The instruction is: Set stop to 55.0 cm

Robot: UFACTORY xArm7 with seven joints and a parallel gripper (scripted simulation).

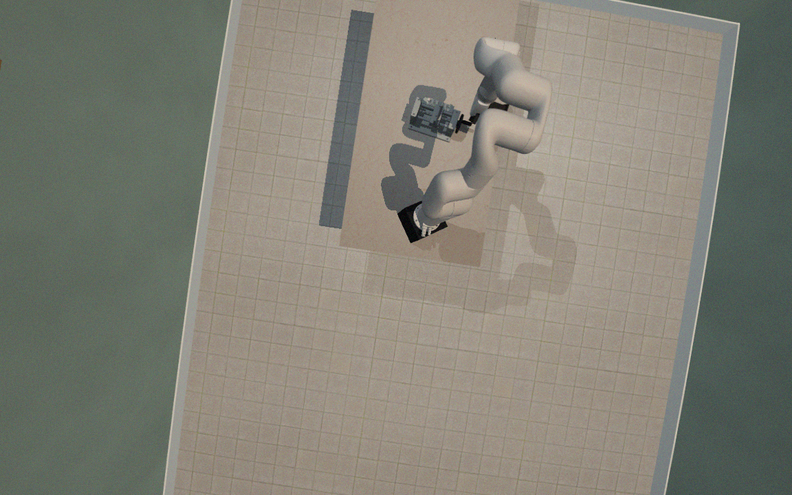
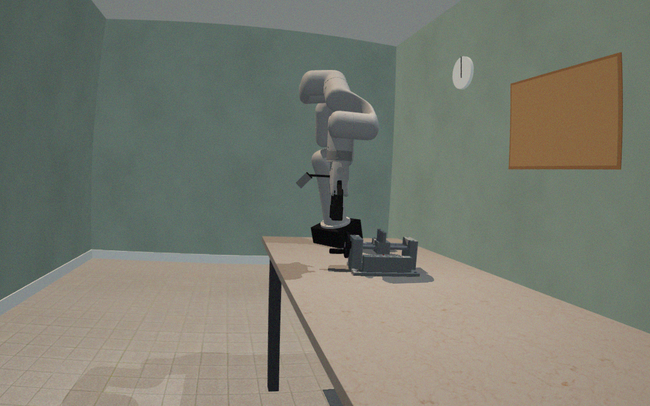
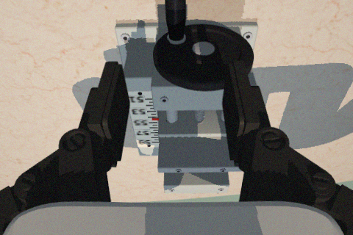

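My gripper is now 110 mm above the crank handle and 10 mm to the right of it. Also, from my hand: black handwheel 110 mm below, 20 mm to the left; stop block 150 mm to the left, 80 mm below, 10 mm ahead.
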